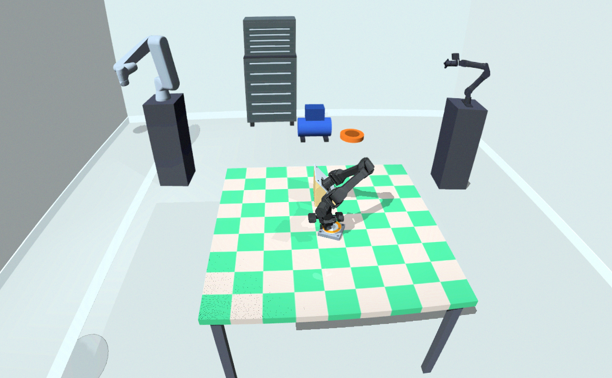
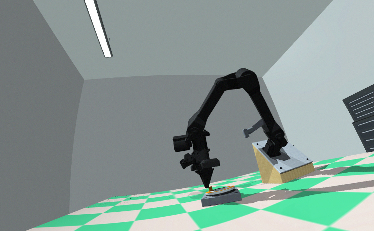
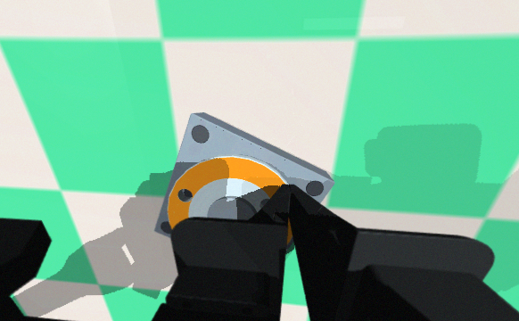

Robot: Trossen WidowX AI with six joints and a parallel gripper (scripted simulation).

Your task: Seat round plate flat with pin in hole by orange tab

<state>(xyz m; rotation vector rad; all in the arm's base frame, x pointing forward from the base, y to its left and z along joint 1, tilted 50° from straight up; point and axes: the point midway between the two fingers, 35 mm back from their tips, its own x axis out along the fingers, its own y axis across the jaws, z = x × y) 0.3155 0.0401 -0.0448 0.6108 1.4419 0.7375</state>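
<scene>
The plate lies 3 cm behind my gripper tip, 2 cm to the left of it and 1 cm below it. Also, from my gripper tip: base 4 cm behind, 4 cm to the left, 2 cm below.
</scene>
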